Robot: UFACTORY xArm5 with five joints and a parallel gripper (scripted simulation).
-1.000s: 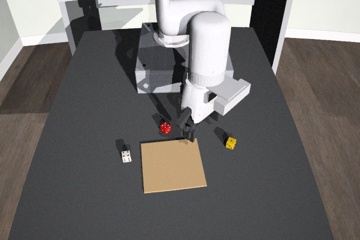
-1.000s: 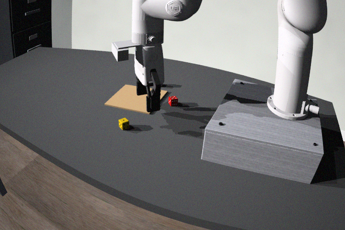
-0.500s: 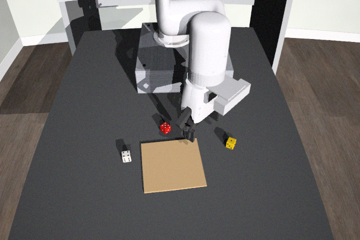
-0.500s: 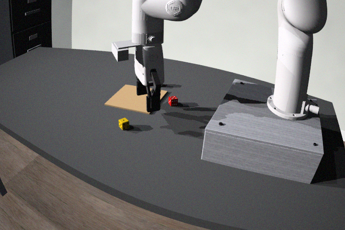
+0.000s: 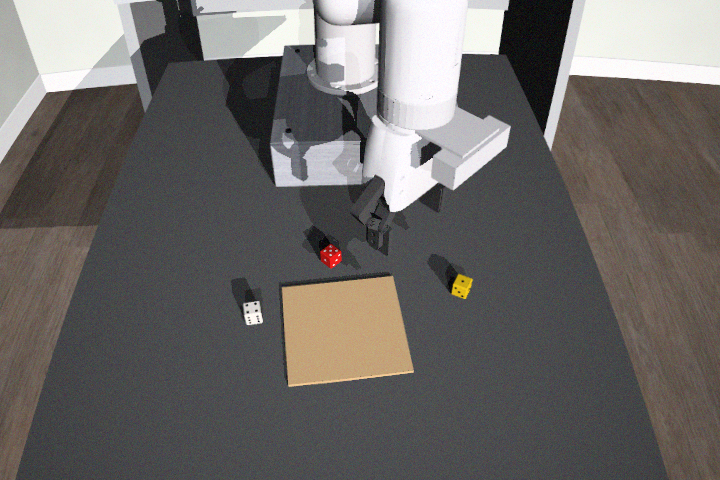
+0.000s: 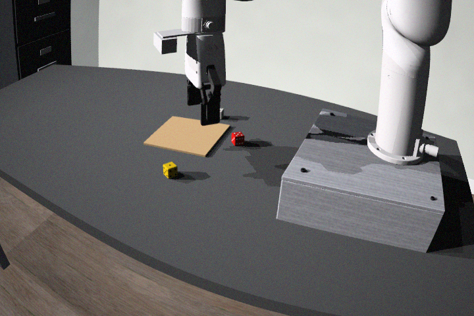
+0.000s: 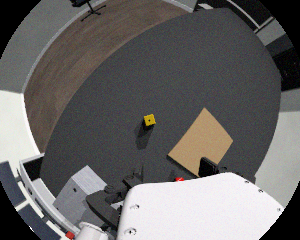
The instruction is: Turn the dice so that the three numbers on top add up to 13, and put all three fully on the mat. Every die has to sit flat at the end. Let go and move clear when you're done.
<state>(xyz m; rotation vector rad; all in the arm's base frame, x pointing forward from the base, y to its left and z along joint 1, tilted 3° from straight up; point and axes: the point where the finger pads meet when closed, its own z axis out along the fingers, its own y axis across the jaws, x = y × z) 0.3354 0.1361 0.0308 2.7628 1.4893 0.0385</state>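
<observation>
My gripper is now 90 mm above the yellow die, 80 mm to the right of it and 10 mm short of it. Also, from my hand: red die (90 mm to the right, 90 mm below, 10 mm behind); then tan mat (100 mm below, 90 mm ahead, 60 mm to the right); then white die (170 mm to the right, 90 mm below, 90 mm ahead).
</observation>
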